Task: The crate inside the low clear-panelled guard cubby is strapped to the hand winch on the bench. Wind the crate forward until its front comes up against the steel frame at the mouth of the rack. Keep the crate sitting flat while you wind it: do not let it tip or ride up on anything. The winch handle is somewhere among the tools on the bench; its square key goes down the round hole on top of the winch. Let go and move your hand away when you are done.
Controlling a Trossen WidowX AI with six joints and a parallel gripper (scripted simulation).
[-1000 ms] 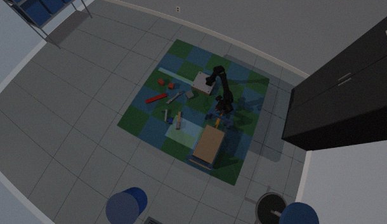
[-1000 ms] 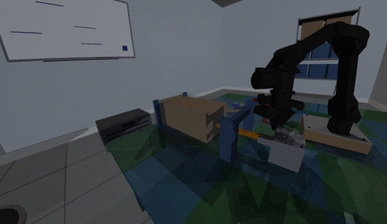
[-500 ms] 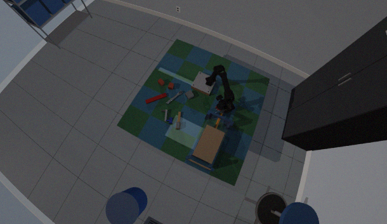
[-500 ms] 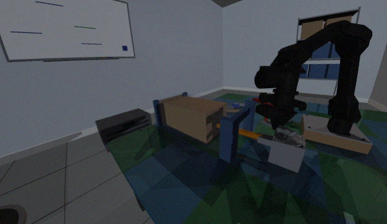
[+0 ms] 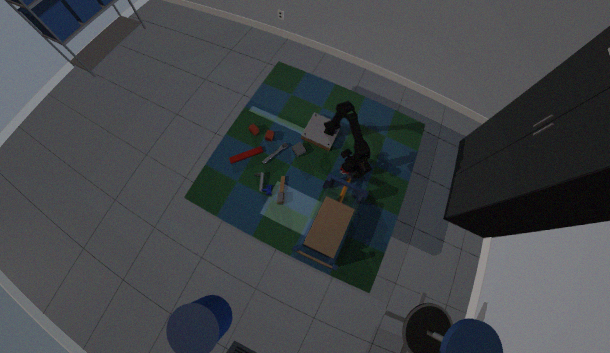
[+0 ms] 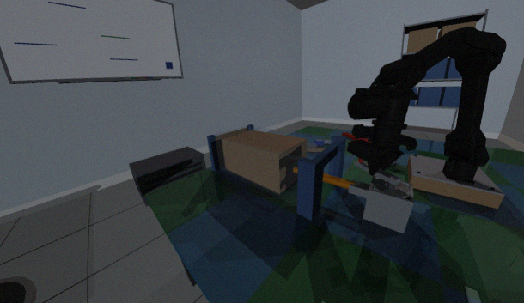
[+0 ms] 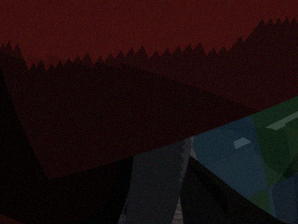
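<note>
Right now the red knob is 5 cm above my gripper tip, 4 cm ahead of it and 3 cm to the right of it. Round my gripper tip: grey crank arm: 2 cm above, 1 cm to the right, 1 cm ahead; then blue steel frame: 12 cm ahead, 2 cm to the left, 1 cm above; then grey winch: 7 cm below, 6 cm behind, 2 cm to the left.
</note>
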